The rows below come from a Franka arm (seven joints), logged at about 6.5 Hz.
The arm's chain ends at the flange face. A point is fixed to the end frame.
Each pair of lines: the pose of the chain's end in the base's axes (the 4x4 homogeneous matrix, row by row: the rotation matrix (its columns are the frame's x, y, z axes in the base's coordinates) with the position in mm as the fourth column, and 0 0 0 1 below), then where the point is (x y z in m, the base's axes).
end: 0.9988, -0.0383, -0.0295, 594.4; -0.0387, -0.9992, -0.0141, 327.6; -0.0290, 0.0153, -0.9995, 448.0; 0, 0, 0, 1
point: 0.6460 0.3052 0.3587
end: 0.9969, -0.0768, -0.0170, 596.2; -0.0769, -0.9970, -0.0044, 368.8; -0.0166, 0.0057, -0.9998, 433.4; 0, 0, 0, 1
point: 0.6481 0.3452 0.3446
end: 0.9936, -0.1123, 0.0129, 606.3; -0.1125, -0.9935, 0.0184, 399.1; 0.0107, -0.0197, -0.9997, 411.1; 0, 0, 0, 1
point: 0.6599 0.3757 0.3233
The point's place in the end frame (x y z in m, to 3 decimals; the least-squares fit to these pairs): 0.055 0.019 0.088
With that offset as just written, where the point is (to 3 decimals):
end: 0.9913, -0.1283, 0.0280, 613.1; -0.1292, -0.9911, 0.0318, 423.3; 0.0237, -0.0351, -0.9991, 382.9; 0, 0, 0, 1
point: 0.668 0.400 0.296
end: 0.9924, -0.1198, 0.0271, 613.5; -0.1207, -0.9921, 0.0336, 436.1; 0.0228, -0.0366, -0.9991, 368.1; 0, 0, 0, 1
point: 0.668 0.414 0.281
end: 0.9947, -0.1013, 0.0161, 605.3; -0.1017, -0.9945, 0.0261, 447.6; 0.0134, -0.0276, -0.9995, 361.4; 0, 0, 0, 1
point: 0.660 0.425 0.274
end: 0.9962, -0.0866, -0.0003, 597.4; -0.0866, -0.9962, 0.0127, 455.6; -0.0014, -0.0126, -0.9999, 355.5; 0, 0, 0, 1
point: 0.651 0.433 0.267
